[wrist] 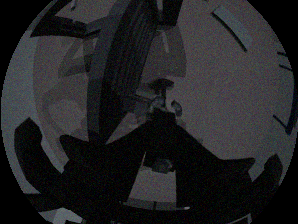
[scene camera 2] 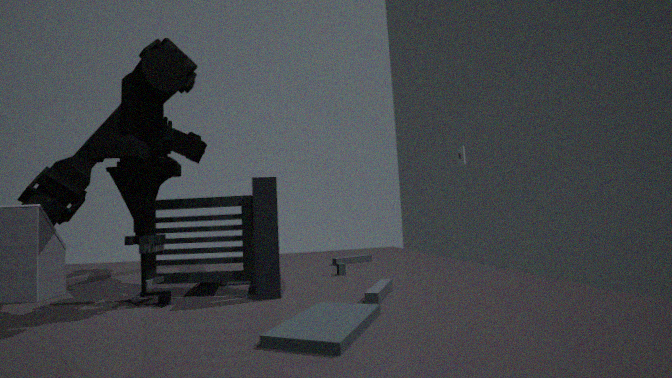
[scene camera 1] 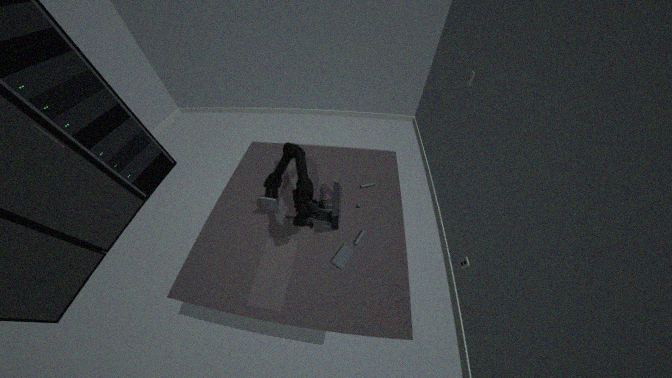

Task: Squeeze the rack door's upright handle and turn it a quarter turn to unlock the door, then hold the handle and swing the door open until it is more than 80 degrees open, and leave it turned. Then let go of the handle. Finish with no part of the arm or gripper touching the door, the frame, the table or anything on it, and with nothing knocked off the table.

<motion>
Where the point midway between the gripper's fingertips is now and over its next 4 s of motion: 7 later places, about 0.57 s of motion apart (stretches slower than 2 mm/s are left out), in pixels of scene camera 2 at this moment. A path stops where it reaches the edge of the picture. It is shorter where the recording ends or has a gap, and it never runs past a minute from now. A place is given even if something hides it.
My gripper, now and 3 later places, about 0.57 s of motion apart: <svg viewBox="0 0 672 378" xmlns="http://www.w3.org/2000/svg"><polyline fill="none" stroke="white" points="142,220 138,219 138,219 138,209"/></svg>
</motion>
